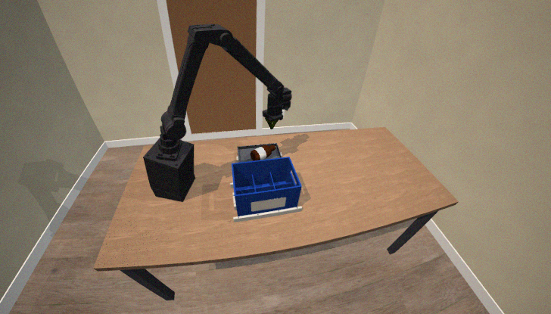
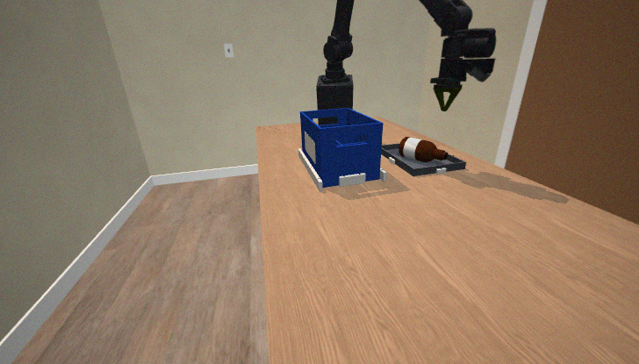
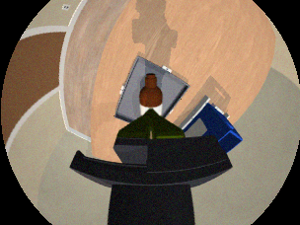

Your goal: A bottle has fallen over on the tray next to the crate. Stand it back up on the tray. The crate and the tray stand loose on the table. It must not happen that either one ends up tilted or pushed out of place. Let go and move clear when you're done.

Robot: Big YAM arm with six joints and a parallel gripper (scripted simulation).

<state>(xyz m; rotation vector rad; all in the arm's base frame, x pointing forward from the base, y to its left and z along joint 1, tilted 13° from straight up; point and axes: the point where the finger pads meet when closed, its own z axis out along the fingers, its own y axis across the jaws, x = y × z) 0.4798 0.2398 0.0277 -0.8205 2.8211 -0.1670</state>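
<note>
My gripper is now 4 cm past the brown bottle, 3 cm to the left of it and 15 cm above it. Also, from my hand: dark grey tray 7 cm behind, 3 cm to the right, 18 cm below; then blue crate 7 cm behind, 33 cm to the right, 11 cm below.
</note>
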